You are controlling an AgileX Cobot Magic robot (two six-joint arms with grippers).
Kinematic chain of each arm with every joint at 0, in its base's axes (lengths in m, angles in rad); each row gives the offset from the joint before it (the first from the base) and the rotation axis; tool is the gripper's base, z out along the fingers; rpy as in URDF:
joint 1: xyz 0 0 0.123 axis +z
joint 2: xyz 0 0 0 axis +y
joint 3: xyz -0.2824 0 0.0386 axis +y
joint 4: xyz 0.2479 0 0.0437 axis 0.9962 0 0.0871
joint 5: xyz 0 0 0 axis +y
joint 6: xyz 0.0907 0 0.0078 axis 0.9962 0 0.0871
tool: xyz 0 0 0 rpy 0 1.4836 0
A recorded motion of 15 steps. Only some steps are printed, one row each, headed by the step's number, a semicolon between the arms.
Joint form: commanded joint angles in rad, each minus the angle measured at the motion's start. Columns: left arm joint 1, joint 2, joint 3, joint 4, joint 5, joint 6; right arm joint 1, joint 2, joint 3, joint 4, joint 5, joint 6.
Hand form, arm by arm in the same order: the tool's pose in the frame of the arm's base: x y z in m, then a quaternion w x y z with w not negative. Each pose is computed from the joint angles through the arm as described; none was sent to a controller.
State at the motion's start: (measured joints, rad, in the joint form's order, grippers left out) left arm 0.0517 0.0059 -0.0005 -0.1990 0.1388 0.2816; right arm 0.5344 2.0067 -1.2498 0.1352 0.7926 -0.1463
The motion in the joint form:
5: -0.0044 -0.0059 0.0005 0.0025 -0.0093 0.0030; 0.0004 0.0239 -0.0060 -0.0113 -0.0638 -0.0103
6: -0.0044 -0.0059 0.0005 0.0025 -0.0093 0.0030; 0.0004 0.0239 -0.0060 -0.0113 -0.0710 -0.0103
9: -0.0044 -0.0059 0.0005 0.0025 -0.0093 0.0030; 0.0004 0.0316 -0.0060 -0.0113 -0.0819 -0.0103
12: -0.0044 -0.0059 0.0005 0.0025 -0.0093 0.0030; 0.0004 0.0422 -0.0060 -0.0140 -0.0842 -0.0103
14: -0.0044 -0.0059 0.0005 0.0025 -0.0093 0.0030; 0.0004 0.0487 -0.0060 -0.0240 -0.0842 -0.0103
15: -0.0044 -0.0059 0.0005 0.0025 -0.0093 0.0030; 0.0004 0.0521 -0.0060 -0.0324 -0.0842 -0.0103
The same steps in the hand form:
5: 0.0565 0.0004 0.2015 0.69182 0.02402 0.72065 0.03835; 0.3247 0.2010 0.1271 0.06720 -0.29687 0.95076 0.05834
6: 0.0565 0.0004 0.2015 0.69182 0.02402 0.72065 0.03835; 0.3252 0.2013 0.1272 0.07075 -0.29662 0.95055 0.05886
9: 0.0565 0.0004 0.2015 0.69182 0.02402 0.72065 0.03835; 0.3261 0.2017 0.1244 0.07239 -0.29619 0.95057 0.05877
12: 0.0565 0.0004 0.2015 0.69182 0.02402 0.72065 0.03835; 0.3264 0.2017 0.1204 0.06857 -0.29696 0.95073 0.05678
14: 0.0565 0.0004 0.2015 0.69182 0.02402 0.72065 0.03835; 0.3266 0.2011 0.1178 0.06611 -0.30034 0.95009 0.05258
15: 0.0565 0.0004 0.2015 0.69182 0.02402 0.72065 0.03835; 0.3268 0.2007 0.1165 0.06503 -0.30319 0.94943 0.04930

